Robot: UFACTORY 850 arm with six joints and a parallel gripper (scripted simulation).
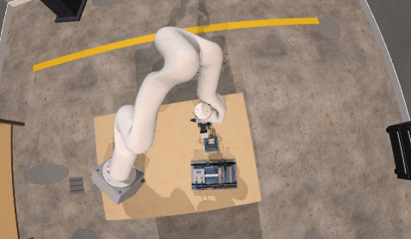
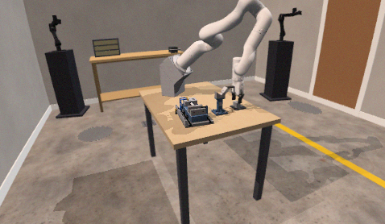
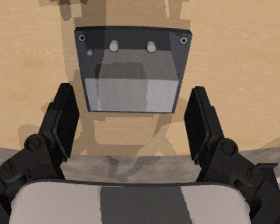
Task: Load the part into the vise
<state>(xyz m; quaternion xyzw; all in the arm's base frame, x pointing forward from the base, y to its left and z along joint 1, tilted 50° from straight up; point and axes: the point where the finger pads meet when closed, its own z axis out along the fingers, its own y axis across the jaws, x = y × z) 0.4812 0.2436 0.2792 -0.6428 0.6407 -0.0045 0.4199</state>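
The part is 10 mm to the left of my hand and 30 mm below it. Also, from my hand: white cylinder rod: 80 mm ahead, 350 mm to the right, 20 mm above; work stop: 160 mm ahead, 290 mm to the right, 30 mm above; grey vise jaw: 130 mm ahead, 340 mm to the right, 20 mm above.
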